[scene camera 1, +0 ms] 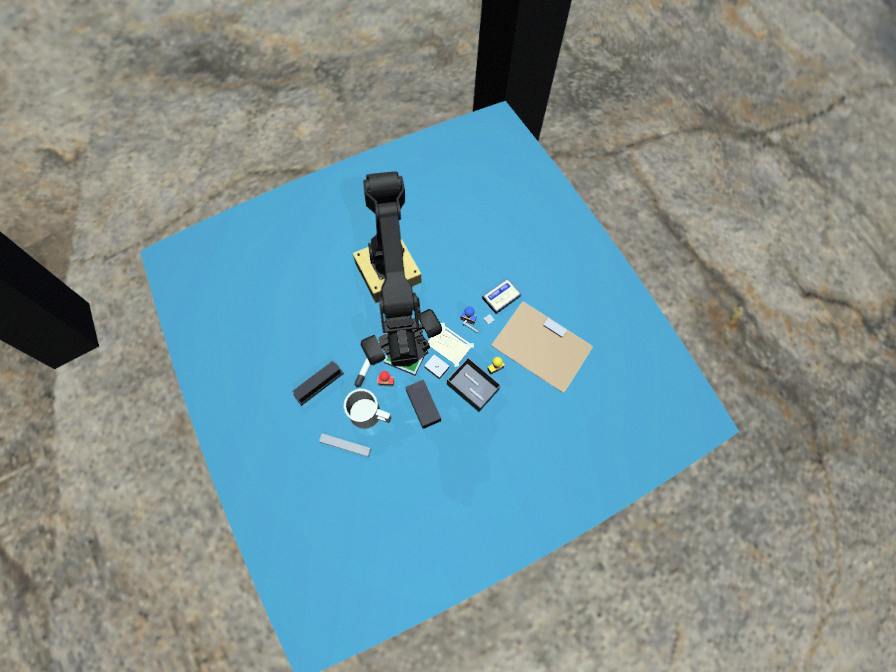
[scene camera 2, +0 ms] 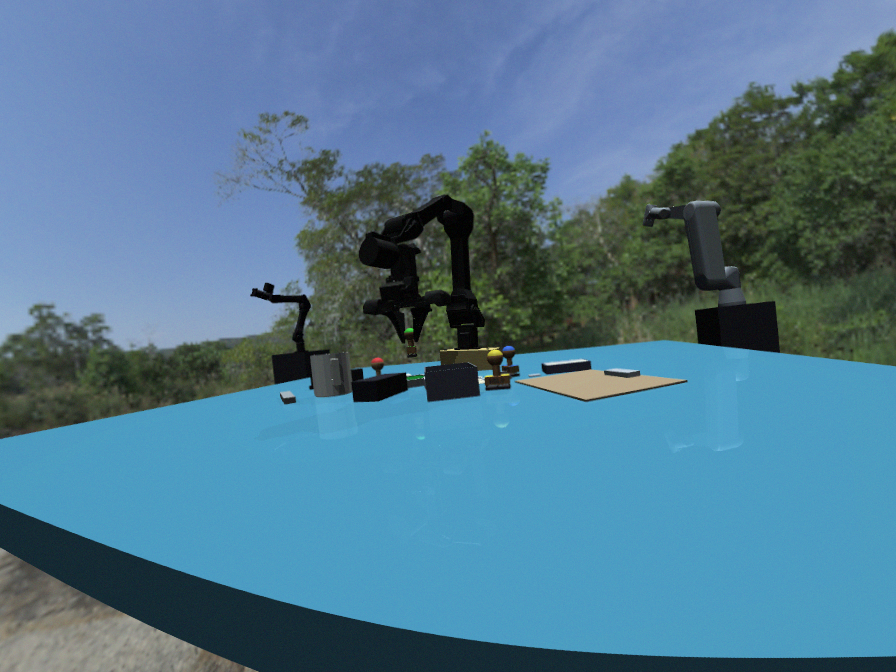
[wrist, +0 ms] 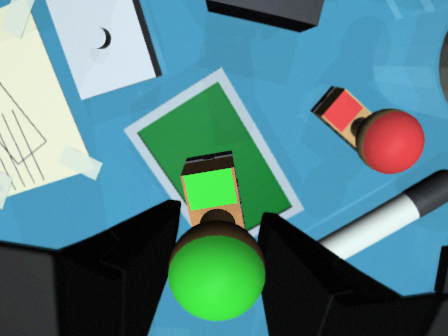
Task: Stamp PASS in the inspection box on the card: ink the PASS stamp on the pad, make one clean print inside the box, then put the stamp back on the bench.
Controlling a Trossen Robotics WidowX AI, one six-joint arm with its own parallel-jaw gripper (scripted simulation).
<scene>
The pictures show: my gripper, a green-knobbed stamp, a red-knobbed stamp, a tray, a mug and a clipboard.
My gripper also shows in scene camera 1 and in the wrist view.
</scene>
